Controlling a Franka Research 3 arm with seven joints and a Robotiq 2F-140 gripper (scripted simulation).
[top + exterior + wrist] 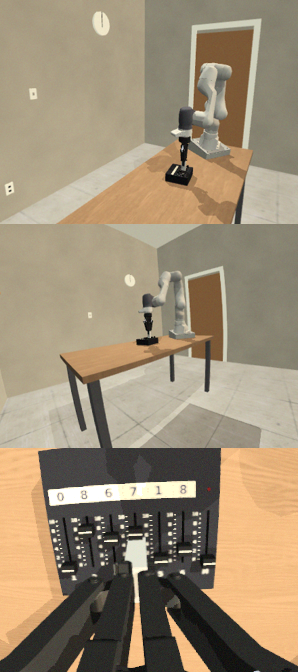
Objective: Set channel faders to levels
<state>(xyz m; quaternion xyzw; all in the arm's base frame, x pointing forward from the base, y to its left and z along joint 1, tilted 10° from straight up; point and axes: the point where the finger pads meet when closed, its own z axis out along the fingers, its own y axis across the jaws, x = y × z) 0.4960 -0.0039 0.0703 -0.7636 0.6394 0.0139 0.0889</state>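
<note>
My hand is 70 mm past the master fader cap and 30 mm above it.
</note>
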